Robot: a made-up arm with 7 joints. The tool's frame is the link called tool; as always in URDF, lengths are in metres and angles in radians. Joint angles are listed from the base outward.
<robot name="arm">
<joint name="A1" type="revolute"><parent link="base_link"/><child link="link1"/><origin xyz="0.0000 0.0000 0.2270" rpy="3.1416 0.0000 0.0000"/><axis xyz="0 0 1"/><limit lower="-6.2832" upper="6.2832"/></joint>
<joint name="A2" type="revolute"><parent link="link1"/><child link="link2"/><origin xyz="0.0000 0.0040 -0.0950" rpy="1.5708 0.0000 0.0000"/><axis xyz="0 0 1"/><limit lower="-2.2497" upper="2.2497"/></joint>
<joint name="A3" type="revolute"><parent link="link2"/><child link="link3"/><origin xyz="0.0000 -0.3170 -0.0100" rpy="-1.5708 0.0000 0.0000"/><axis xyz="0 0 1"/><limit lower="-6.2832" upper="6.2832"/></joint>
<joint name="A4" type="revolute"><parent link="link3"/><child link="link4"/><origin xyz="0.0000 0.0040 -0.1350" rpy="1.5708 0.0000 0.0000"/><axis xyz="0 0 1"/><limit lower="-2.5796" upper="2.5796"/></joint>
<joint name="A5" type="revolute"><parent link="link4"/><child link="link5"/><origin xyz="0.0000 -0.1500 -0.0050" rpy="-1.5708 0.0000 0.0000"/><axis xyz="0 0 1"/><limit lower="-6.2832" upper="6.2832"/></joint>
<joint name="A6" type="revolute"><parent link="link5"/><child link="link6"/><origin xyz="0.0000 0.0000 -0.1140" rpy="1.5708 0.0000 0.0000"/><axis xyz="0 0 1"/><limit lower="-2.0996" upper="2.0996"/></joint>
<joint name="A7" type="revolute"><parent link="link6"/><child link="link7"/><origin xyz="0.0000 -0.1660 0.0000" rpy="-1.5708 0.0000 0.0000"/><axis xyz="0 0 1"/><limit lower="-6.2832" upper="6.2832"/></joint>
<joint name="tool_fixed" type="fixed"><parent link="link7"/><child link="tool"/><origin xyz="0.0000 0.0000 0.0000" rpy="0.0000 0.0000 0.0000"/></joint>
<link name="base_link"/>
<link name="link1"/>
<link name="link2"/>
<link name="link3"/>
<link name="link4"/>
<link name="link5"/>
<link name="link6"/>
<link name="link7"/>
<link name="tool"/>
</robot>
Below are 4 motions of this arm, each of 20 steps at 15 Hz.
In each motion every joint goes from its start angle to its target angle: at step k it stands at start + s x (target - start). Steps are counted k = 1, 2, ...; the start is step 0. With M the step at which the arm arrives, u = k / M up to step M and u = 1 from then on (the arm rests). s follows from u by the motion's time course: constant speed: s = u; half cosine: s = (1 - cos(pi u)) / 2; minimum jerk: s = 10 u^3 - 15 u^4 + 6 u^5.
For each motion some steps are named. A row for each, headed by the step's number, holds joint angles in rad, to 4 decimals.
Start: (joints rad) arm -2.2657 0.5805 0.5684 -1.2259 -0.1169 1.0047 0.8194
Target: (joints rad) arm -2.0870 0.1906 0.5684 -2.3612 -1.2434 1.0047 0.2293
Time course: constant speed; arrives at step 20
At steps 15, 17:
15: -2.1317 0.2881 0.5684 -2.0774 -0.9618 1.0047 0.3768
17: -2.1138 0.2491 0.5684 -2.1909 -1.0744 1.0047 0.3178

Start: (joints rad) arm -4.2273 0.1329 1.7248 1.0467 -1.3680 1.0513 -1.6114
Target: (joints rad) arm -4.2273 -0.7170 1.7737 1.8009 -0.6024 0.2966 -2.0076
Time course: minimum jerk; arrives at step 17
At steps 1, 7, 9, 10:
1: -4.2273 0.1313 1.7249 1.0481 -1.3666 1.0499 -1.6121
7: -4.2273 -0.1543 1.7413 1.3016 -1.1093 0.7962 -1.7453
9: -4.2273 -0.3388 1.7519 1.4653 -0.9431 0.6324 -1.8313
10: -4.2273 -0.4298 1.7572 1.5460 -0.8611 0.5517 -1.8737

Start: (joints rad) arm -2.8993 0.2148 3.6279 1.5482 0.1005 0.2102 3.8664
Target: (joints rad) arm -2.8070 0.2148 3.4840 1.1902 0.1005 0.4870 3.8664
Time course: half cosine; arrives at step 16
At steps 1, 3, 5, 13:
1: -2.8984 0.2148 3.6265 1.5448 0.1005 0.2129 3.8664
3: -2.8915 0.2148 3.6158 1.5180 0.1005 0.2335 3.8664
5: -2.8788 0.2148 3.5959 1.4686 0.1005 0.2717 3.8664
13: -2.8148 0.2148 3.4961 1.2204 0.1005 0.4637 3.8664

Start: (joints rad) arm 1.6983 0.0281 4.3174 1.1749 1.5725 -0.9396 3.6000
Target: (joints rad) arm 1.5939 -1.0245 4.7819 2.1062 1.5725 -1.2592 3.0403
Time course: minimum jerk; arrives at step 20
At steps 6, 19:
6: 1.6813 -0.1436 4.3932 1.3268 1.5725 -0.9917 3.5087
19: 1.5940 -1.0233 4.7814 2.1051 1.5725 -1.2588 3.0409

